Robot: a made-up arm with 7 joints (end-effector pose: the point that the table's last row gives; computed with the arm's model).
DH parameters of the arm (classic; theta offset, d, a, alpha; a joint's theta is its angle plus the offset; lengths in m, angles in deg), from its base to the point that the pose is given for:
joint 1: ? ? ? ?
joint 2: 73.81 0 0.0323 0
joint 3: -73.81 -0.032 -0.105 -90
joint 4: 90 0.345 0 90
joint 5: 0 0.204 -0.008 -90
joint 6: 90 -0.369 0.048 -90
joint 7: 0 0.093 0.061 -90
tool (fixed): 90 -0.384 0 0
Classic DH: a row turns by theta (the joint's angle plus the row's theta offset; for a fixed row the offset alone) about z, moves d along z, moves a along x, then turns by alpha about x.
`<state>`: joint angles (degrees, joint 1 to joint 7).
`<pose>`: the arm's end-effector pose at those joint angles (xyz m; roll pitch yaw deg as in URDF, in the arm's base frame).
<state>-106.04 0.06 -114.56 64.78 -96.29 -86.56 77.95</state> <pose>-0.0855 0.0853 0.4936 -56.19 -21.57 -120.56</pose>
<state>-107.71 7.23 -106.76 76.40 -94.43 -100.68 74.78</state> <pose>-0.1076 -0.1075 0.5225 -72.03 -14.17 -99.03</pose>
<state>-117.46 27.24 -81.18 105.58 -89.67 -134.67 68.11</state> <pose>-0.2047 -0.4901 0.2960 -86.68 34.41 -83.73</pose>
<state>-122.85 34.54 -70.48 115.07 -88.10 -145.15 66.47</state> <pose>-0.3420 -0.4872 0.1809 -90.44 52.35 -92.86</pose>
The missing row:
joint 1: 90 0.279 0.037 -90
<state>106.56 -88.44 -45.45 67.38 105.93 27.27 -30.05</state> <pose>-0.3678 0.2475 0.4974 155.32 -38.89 -121.84</pose>
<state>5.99 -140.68 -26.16 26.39 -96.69 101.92 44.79</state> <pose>0.1130 -0.0419 1.0535 -122.44 0.13 120.40</pose>
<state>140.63 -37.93 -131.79 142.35 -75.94 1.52 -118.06</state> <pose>-0.7904 0.2220 0.5311 -10.49 77.65 -26.47</pose>
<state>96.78 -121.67 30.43 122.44 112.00 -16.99 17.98</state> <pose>-0.3807 -0.0629 0.1978 -159.69 -9.48 160.37</pose>
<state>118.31 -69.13 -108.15 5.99 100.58 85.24 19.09</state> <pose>0.0161 0.1579 0.3918 60.62 -1.98 -144.84</pose>
